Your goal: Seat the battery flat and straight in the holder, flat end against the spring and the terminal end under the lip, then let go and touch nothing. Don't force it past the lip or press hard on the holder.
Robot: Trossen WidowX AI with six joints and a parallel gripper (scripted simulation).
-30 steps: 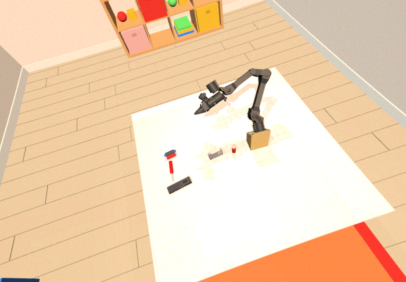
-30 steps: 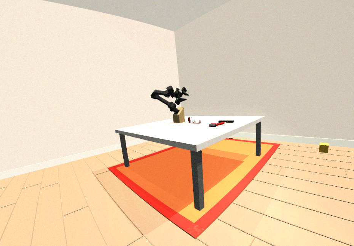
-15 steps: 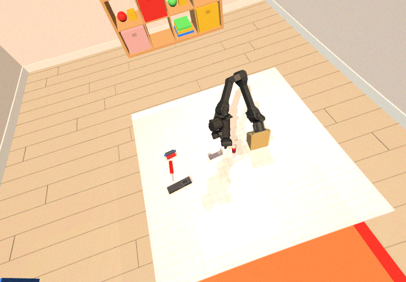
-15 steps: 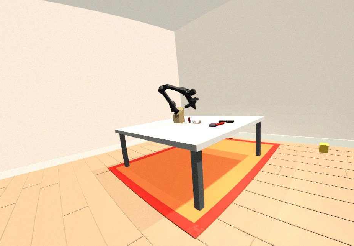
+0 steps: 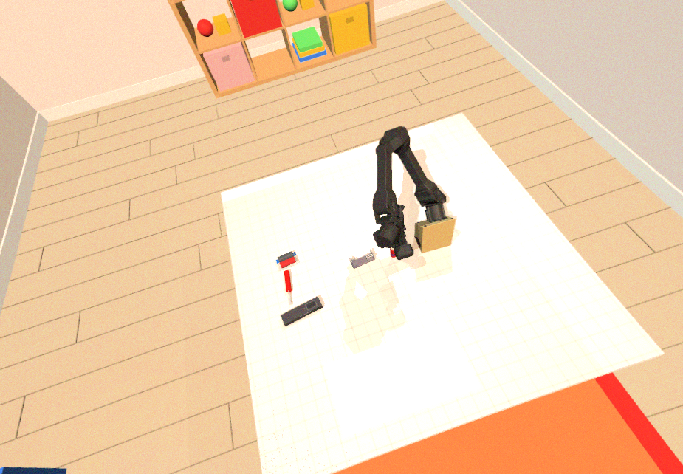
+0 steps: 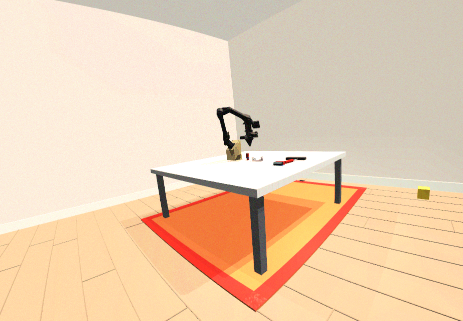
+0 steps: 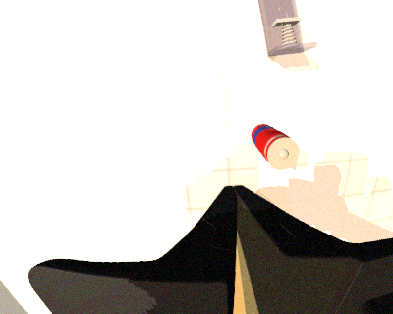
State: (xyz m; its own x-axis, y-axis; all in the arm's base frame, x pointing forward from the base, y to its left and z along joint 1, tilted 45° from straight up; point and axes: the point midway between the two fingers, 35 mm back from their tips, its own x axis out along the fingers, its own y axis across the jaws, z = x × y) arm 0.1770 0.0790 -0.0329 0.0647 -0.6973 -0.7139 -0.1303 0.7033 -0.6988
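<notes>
My gripper tip is 90 mm above the battery, 40 mm to the left of it and 10 mm short of it. Also, from my gripper tip: red screwdriver (450 mm ahead, 110 mm below, 20 mm to the left); flat black bar (410 mm ahead, 120 mm to the left, 100 mm below).
</notes>
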